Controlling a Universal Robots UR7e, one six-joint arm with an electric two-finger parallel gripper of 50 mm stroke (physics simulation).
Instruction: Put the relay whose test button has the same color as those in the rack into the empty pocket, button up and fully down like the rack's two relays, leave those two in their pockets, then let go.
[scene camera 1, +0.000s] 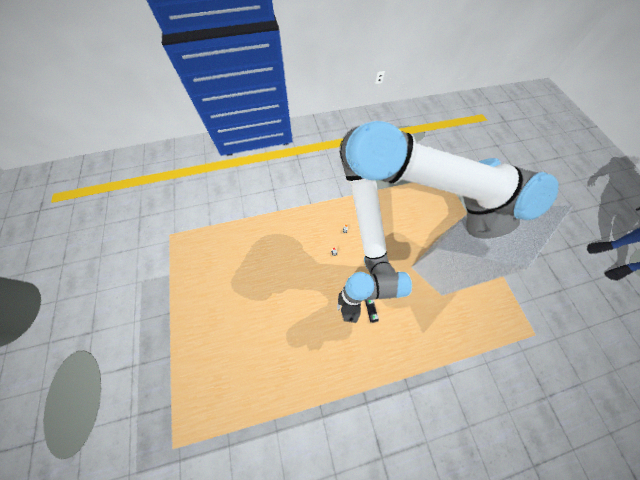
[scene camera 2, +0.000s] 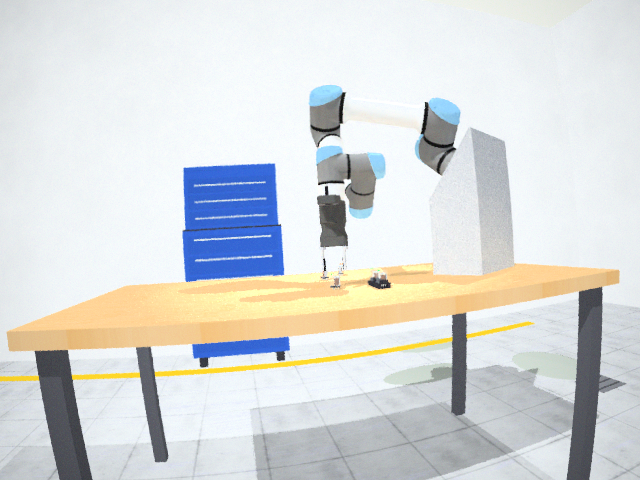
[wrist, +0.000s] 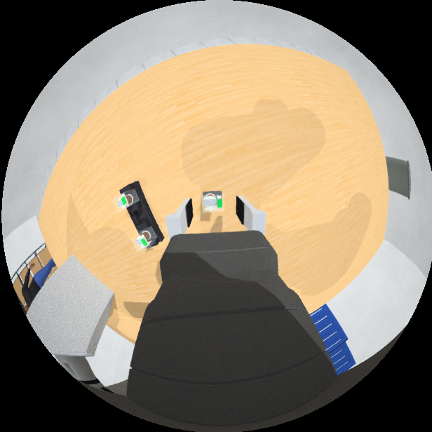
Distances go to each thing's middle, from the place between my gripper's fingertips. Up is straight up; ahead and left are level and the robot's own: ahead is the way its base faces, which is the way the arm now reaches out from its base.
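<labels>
From where my hand is, I find the black rack (wrist: 140, 213) 4 cm to the left of it, 11 cm behind it and 4 cm below it.
</labels>
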